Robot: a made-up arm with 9 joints. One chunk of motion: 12 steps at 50 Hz.
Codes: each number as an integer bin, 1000 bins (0 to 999) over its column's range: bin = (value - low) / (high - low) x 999, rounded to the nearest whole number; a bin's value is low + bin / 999 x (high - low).
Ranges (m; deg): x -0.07..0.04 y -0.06..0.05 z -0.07..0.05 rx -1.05..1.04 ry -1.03..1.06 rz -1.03..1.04
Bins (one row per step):
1: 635 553 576 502 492 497
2: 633 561 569 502 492 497
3: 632 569 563 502 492 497
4: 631 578 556 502 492 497
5: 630 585 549 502 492 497
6: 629 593 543 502 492 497
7: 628 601 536 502 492 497
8: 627 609 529 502 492 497
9: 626 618 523 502 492 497
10: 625 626 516 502 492 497
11: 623 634 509 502 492 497
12: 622 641 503 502 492 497
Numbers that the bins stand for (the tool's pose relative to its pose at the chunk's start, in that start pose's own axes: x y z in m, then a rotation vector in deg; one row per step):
1: -0.0001 0.0009 -0.0008 0.00 0.00 0.00
2: -0.0003 0.0018 -0.0017 0.00 0.00 0.00
3: -0.0004 0.0027 -0.0024 0.00 0.00 0.00
4: -0.0005 0.0036 -0.0032 0.00 0.00 0.00
5: -0.0006 0.0044 -0.0041 0.00 0.00 0.00
6: -0.0007 0.0053 -0.0048 0.00 0.00 0.00
7: -0.0009 0.0062 -0.0056 0.00 0.00 0.00
8: -0.0010 0.0071 -0.0065 0.00 0.00 0.00
9: -0.0011 0.0080 -0.0072 0.00 0.00 0.00
10: -0.0012 0.0089 -0.0080 0.00 0.00 0.00
11: -0.0014 0.0098 -0.0089 0.00 0.00 0.00
12: -0.0015 0.0106 -0.0096 0.00 0.00 0.00

